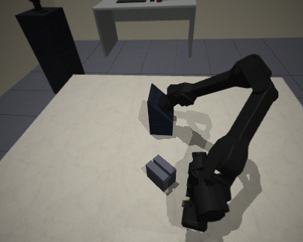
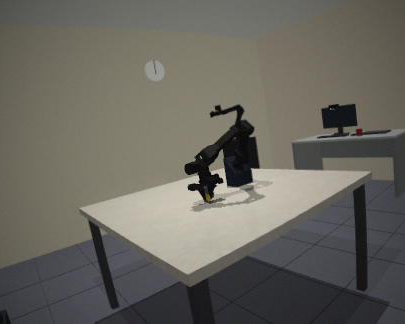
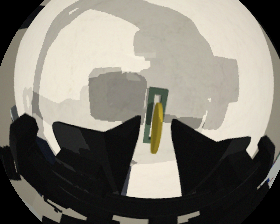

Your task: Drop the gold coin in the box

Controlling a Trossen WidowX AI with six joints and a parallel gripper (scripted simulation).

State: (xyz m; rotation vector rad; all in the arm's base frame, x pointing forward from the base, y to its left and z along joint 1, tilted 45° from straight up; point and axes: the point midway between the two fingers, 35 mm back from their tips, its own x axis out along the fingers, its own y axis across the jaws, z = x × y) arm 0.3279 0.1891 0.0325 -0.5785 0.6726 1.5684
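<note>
My gripper tip is now 1 cm below the gold coin.
</note>
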